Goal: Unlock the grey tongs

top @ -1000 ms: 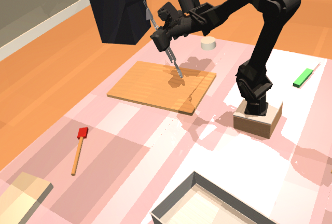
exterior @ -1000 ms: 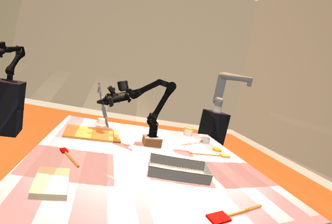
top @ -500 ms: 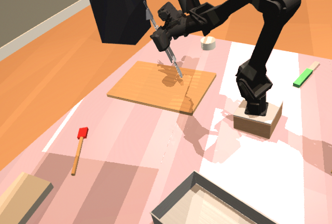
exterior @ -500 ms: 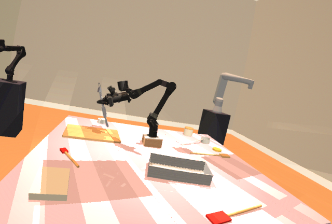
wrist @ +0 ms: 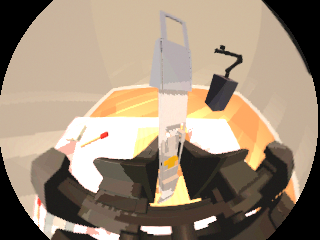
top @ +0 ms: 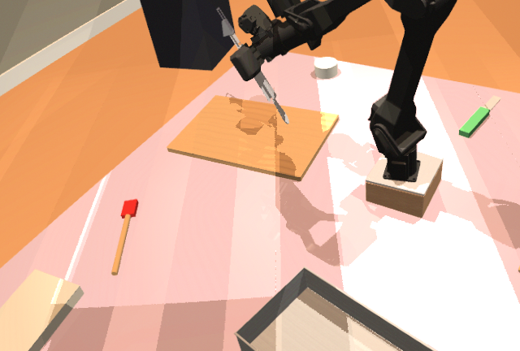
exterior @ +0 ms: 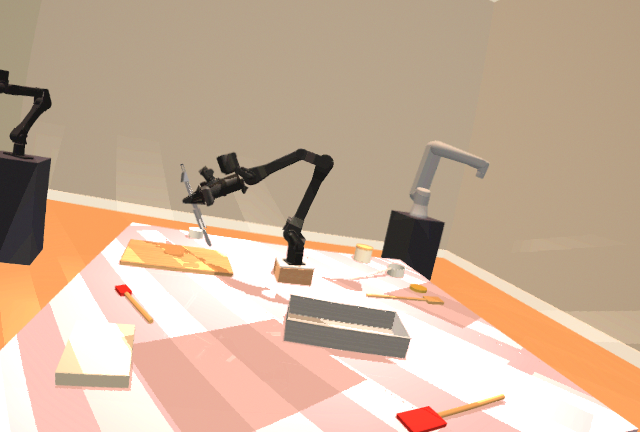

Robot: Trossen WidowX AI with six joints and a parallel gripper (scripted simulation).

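My gripper tip is 20 cm above the wooden board and 1 cm to the right of it. The rest, counted from my gripper tip: green brush 53 cm to the left, 20 cm below, 17 cm behind; then pale block 62 cm ahead, 19 cm to the right, 19 cm below; then white cylinder 31 cm behind, 19 cm below, 11 cm to the left.
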